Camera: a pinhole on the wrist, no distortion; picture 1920 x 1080 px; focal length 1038.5 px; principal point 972.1 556.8 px. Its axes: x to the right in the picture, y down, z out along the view. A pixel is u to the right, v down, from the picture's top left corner.
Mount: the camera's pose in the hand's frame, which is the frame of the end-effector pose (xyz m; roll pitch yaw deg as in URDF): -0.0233 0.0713 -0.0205 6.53 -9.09 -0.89
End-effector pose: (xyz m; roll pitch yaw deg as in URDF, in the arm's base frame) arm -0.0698 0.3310 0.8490 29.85 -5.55 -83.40
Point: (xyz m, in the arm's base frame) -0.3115 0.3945 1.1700
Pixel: 1051 408
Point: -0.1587 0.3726 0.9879
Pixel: 1059 282
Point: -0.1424 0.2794 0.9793
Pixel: 1651 187
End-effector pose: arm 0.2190 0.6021 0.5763 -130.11 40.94 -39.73
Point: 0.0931 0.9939 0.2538
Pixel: 1078 1000
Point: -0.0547 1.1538 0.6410
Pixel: 163 689
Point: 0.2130 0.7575 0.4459
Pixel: 1291 586
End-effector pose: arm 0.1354 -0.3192 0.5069 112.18 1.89 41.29
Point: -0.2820 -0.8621 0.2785
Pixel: outside the picture
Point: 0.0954 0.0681 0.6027
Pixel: behind the camera
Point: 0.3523 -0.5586 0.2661
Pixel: 1230 245
